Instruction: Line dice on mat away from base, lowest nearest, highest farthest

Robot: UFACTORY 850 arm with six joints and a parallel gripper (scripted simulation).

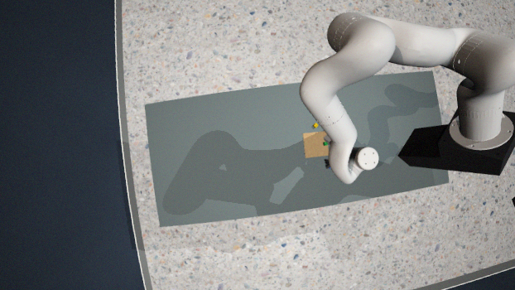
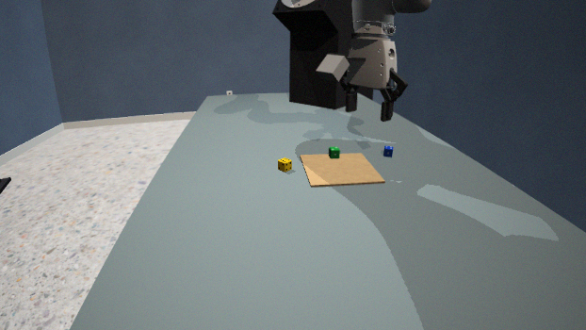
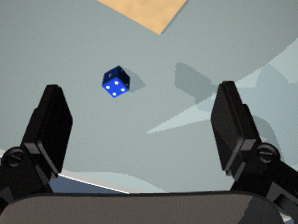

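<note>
My hand is 100 mm above the blue die, 60 mm to the right of it and 20 mm short of it. The rest, counted from my hand: tan mat 100 mm below, 90 mm to the right, 20 mm ahead; yellow die 180 mm to the right, 100 mm below, 30 mm behind; green die 90 mm below, 60 mm to the right, 30 mm behind.
</note>
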